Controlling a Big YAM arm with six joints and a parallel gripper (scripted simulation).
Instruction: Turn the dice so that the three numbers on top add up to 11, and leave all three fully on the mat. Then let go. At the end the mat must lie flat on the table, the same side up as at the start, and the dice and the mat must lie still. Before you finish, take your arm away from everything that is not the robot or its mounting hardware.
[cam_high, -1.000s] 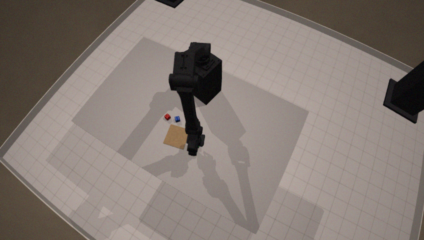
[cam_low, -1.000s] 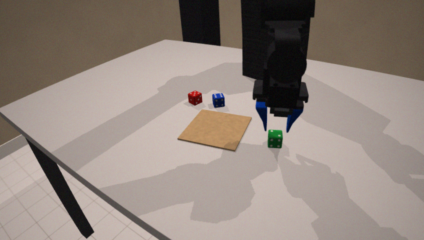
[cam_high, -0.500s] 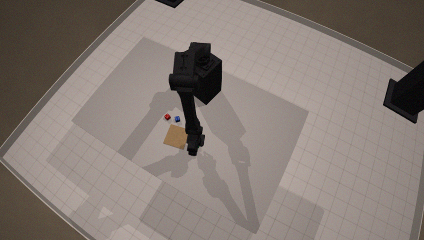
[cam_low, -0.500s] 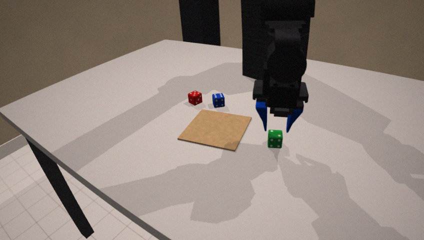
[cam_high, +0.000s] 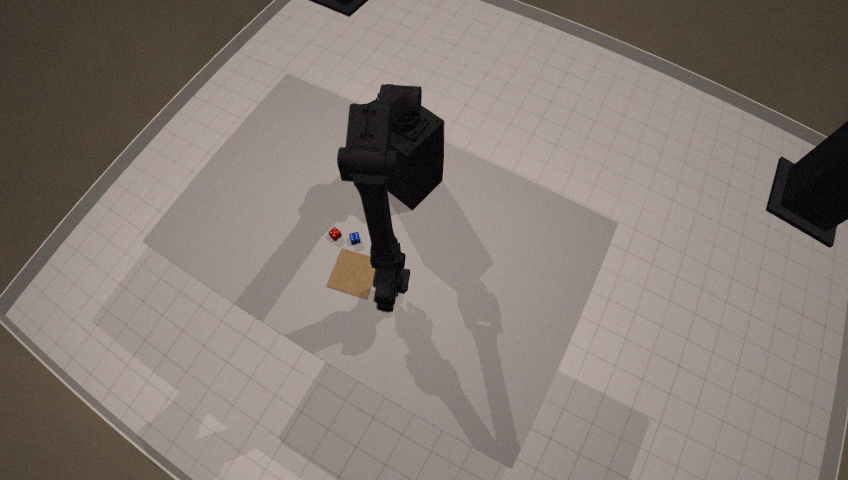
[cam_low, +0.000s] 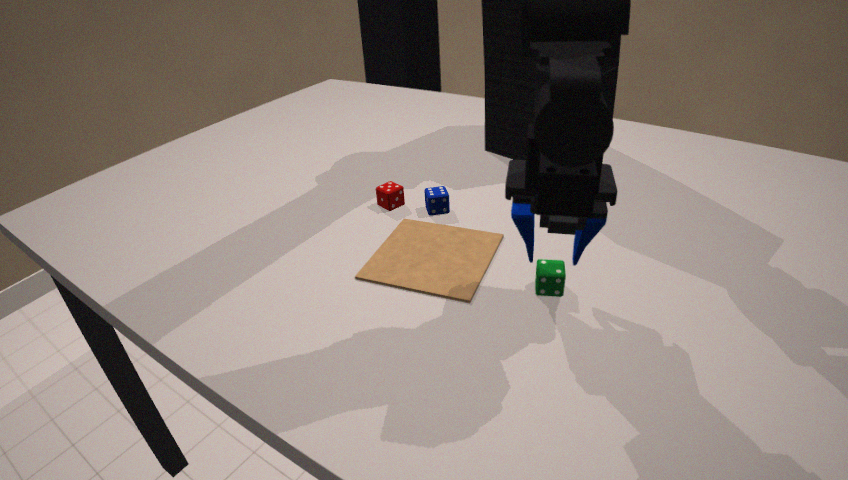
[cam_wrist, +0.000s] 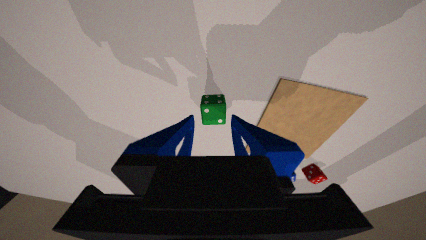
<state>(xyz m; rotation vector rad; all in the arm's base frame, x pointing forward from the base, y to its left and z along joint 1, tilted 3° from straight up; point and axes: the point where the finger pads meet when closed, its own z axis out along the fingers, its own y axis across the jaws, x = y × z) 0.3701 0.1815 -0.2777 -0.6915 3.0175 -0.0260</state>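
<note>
My hand is 3 cm above the green die. The rest, counted from my hand: tan mat: 2 cm ahead, 15 cm to the right, 4 cm below; red die: 5 cm behind, 28 cm to the right, 3 cm below; blue die: 8 cm behind, 21 cm to the right, 3 cm below.
</note>
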